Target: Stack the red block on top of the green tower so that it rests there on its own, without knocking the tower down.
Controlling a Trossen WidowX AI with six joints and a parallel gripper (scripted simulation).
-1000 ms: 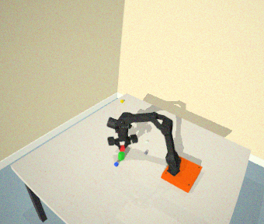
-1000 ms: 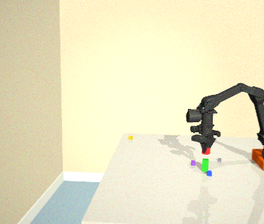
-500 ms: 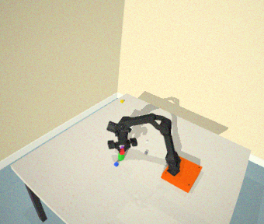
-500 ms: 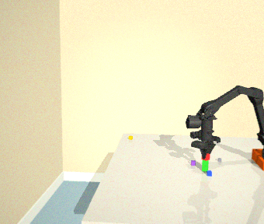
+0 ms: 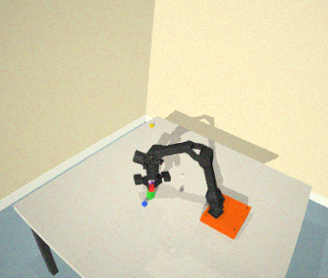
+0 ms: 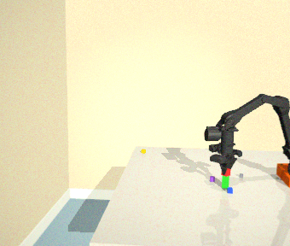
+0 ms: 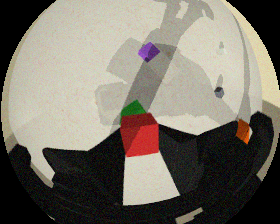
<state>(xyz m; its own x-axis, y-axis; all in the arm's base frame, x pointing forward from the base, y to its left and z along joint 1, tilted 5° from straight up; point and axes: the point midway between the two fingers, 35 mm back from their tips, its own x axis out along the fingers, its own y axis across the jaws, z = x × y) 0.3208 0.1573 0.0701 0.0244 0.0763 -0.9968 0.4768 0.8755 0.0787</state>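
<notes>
Right now the red block is 1 cm above my gripper tip. Also, from my gripper tip: blue cube (2 cm behind, 6 cm to the left, 5 cm below); then purple cube (6 cm ahead, 7 cm to the right, 5 cm below); then grey cube (7 cm behind, 17 cm to the right, 6 cm below).
</notes>
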